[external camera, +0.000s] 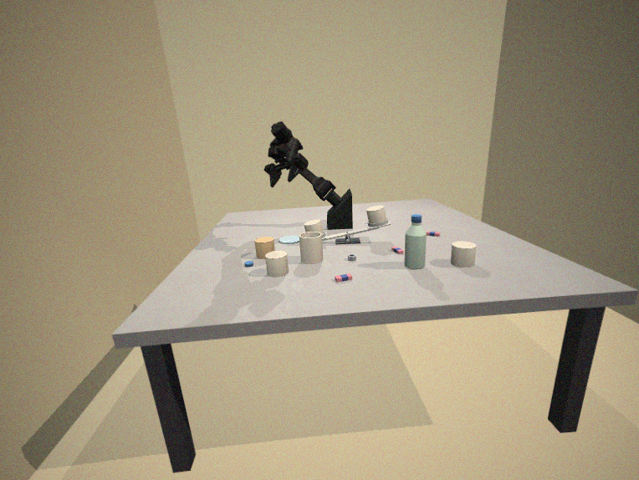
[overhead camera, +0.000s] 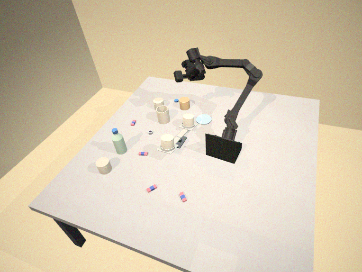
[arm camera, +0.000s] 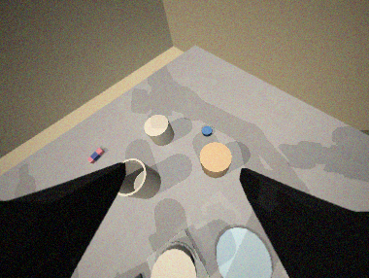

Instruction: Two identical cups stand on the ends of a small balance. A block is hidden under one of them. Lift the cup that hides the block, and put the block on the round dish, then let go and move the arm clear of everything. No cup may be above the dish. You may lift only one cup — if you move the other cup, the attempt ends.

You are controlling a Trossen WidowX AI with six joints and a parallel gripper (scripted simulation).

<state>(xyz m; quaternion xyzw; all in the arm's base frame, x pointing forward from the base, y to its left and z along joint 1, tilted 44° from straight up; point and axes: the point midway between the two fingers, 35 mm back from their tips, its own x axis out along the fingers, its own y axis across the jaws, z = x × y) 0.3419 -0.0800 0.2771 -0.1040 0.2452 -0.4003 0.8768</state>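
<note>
Now: the green block 60 mm behind my gripper tip, 120 mm to the left of it and 220 mm below it. Also, from my gripper tip: pale blue round dish (130 mm behind, 20 mm to the left, 260 mm below); then blue disc (130 mm ahead, 130 mm to the right, 260 mm below); then orange cylinder (50 mm ahead, 60 mm to the right, 220 mm below).
</note>
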